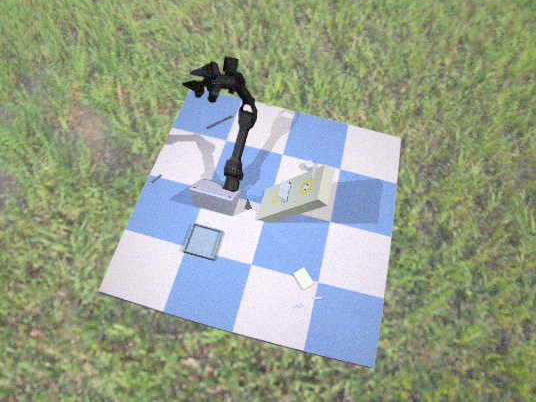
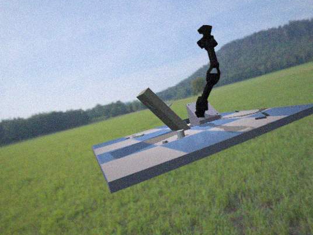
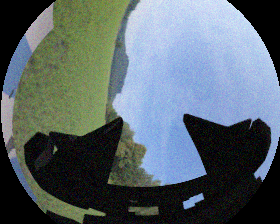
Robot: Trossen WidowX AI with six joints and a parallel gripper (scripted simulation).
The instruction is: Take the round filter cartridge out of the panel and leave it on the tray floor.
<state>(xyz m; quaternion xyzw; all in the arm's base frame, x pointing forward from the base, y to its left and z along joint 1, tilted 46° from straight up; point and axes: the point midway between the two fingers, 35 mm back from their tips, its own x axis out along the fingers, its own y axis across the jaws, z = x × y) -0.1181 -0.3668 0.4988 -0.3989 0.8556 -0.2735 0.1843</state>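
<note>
The round grey filter cartridge lies 580 mm ahead of my gripper tip, 410 mm below it and 30 mm to the right of it. Round my gripper tip: tray (670 mm below, 360 mm to the right, 200 mm ahead); white block (710 mm ahead, 670 mm below, 340 mm to the right).
</note>
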